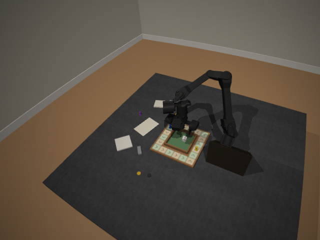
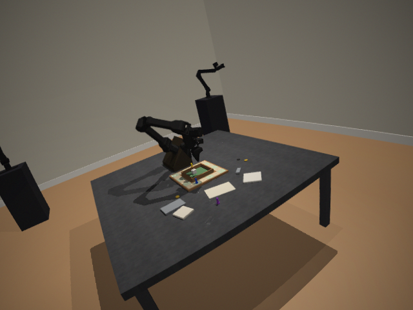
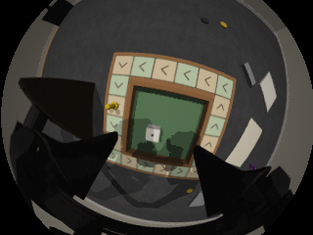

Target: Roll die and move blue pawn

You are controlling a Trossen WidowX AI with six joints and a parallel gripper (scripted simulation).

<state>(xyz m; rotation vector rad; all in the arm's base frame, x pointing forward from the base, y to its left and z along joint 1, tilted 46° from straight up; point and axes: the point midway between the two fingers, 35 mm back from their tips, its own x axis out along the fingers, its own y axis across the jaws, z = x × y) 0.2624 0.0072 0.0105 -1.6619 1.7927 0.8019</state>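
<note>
Right now my gripper tip is 12 cm short of the blue pawn, 8 cm to the left of it and 8 cm above it. Round my gripper tip: white die: 8 cm below, 2 cm to the right, 1 cm behind; green tray: 10 cm below, 1 cm to the right, 1 cm ahead; yellow pawn: 10 cm behind, 8 cm below, 2 cm to the left.
</note>
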